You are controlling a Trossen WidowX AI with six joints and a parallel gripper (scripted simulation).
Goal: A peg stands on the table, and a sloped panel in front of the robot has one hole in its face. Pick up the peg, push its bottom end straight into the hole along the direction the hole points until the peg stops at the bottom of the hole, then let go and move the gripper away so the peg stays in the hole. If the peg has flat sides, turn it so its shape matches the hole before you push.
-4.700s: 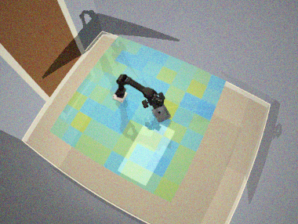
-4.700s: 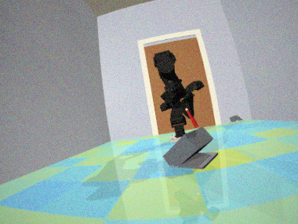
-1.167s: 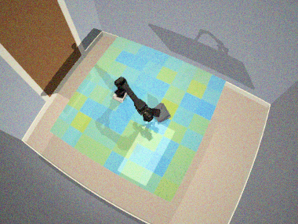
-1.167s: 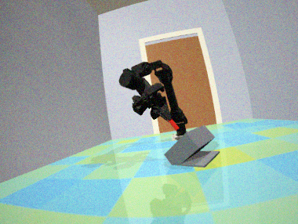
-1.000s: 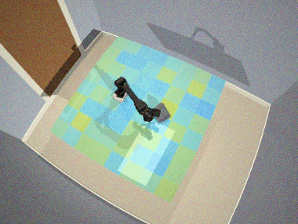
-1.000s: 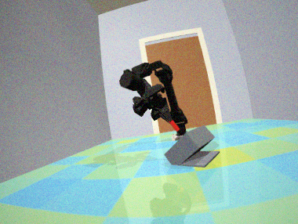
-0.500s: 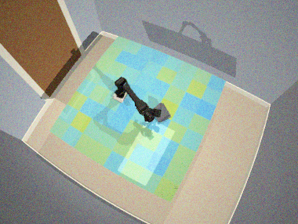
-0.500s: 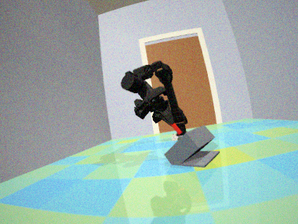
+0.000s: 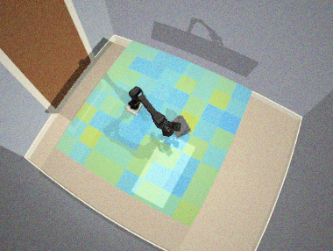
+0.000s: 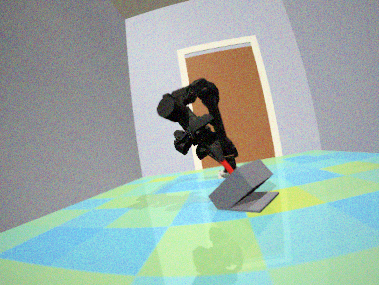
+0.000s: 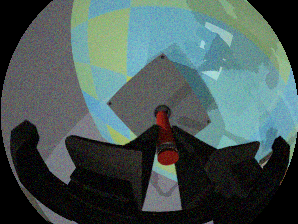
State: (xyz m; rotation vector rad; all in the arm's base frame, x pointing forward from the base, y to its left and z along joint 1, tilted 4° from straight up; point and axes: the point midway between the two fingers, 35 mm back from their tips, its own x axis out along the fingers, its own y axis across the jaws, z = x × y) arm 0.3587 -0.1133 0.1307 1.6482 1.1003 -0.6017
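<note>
The red peg lies 10 mm to the right of my gripper tip, 10 mm behind it and 10 mm above it. From my gripper tip the other things lie so: flat grey base plate 100 mm below, 40 mm to the left, 40 mm ahead; sloped panel 60 mm below, 30 mm to the left, 30 mm ahead.
</note>
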